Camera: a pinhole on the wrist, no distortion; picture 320 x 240 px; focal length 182.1 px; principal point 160.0 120.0 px. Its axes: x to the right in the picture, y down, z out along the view. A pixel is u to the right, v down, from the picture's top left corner.
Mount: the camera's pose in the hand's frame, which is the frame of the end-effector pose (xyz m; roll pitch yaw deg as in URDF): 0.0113 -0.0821 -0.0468 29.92 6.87 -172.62
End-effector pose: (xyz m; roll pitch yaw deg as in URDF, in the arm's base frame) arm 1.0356 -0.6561 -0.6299 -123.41 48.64 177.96
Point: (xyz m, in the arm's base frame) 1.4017 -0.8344 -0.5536
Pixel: 271 111
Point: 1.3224 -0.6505 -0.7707
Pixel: 173 15
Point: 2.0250 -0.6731 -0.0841
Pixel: outside the picture
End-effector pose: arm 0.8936 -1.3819 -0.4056 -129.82 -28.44 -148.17
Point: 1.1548 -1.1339 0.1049
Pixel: behind the camera
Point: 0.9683 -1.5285 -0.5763
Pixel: 181 149
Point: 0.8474 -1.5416 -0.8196
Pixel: 163 86
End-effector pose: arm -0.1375 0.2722 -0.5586 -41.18 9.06 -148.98
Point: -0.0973 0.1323 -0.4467
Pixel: 124 132
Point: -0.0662 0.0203 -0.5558
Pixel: 92 52
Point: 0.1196 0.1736 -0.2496
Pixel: 234 178
